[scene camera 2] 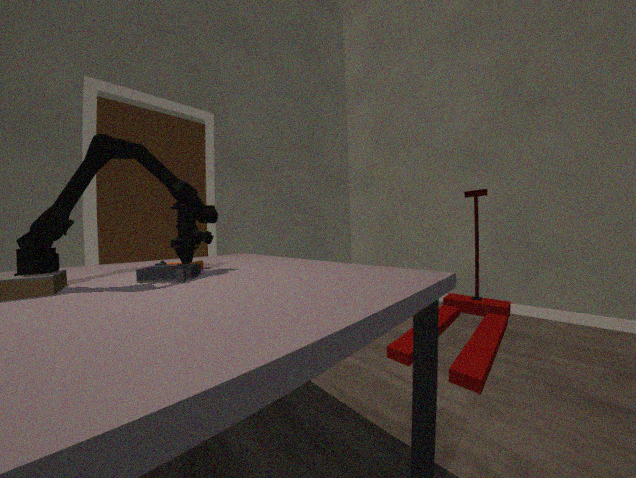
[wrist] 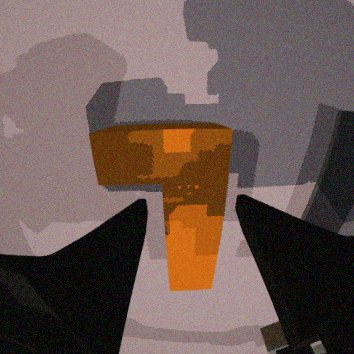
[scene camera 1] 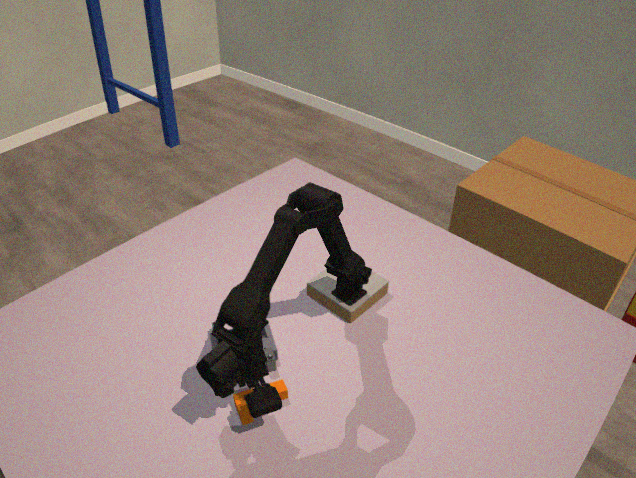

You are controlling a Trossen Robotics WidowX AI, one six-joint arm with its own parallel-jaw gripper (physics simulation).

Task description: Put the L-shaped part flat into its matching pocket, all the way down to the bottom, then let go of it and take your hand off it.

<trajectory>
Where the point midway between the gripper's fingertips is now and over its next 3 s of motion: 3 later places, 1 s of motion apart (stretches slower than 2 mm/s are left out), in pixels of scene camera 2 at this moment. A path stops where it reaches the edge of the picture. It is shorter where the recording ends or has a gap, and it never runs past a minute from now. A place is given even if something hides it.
The gripper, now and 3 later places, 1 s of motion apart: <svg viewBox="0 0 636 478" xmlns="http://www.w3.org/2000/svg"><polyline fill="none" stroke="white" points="187,266 186,239 180,236 174,236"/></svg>
</trajectory>
